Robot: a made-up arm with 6 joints.
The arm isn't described. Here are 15 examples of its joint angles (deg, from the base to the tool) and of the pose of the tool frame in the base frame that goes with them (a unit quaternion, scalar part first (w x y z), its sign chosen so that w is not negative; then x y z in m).
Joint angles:
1: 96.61 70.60 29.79 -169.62 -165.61 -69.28
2: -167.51 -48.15 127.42 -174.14 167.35 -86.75
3: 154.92 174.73 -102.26 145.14 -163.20 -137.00
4: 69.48 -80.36 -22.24 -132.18 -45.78 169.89
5: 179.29 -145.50 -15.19 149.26 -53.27 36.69
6: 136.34 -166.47 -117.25 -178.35 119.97 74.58
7: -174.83 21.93 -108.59 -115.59 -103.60 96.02
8: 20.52 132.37 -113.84 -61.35 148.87 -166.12
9: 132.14 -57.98 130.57 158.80 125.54 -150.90
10: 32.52 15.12 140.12 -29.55 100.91 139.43
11: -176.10 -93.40 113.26 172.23 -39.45 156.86
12: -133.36 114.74 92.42 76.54 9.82 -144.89
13: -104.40 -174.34 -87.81 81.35 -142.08 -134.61
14: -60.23 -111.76 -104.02 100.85 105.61 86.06
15: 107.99 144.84 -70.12 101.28 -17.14 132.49
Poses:
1: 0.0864 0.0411 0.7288 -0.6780 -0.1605 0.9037 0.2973
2: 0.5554 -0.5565 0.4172 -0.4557 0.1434 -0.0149 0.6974
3: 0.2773 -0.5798 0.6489 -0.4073 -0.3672 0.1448 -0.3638
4: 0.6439 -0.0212 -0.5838 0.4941 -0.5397 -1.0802 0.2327
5: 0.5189 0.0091 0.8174 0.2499 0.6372 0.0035 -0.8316
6: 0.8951 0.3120 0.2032 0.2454 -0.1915 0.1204 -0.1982
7: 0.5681 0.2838 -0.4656 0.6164 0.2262 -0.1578 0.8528
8: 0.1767 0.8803 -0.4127 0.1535 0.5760 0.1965 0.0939
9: 0.1148 0.2300 -0.4149 0.8728 0.0543 -0.1972 0.7426
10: 0.1845 0.5422 0.5468 -0.6108 0.2136 0.1097 0.3230
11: 0.2107 -0.4827 -0.1042 0.8437 0.3343 -0.0135 0.6793
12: 0.1272 0.5344 0.8023 0.2335 -0.1352 -0.2497 -0.6294
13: 0.6294 -0.6195 0.1285 0.4512 -0.1147 -0.2842 -0.4698
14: 0.5180 -0.5739 0.0924 -0.6275 0.0150 0.3520 -0.3880
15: 0.7445 -0.6077 -0.1806 -0.2093 -0.3032 0.9132 -0.1665
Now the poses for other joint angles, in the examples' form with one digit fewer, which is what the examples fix.
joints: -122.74 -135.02 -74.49 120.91 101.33 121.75
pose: 0.282 -0.145 0.519 -0.794 0.228 0.035 -0.612
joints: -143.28 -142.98 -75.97 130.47 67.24 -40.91
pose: 0.729 0.658 -0.170 0.076 0.065 -0.141 -0.675
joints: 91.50 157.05 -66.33 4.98 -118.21 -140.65
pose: 0.878 0.195 0.142 -0.413 -0.055 0.657 -0.263
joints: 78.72 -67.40 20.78 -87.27 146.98 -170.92
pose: 0.380 -0.848 0.245 -0.277 -0.133 -0.824 0.676
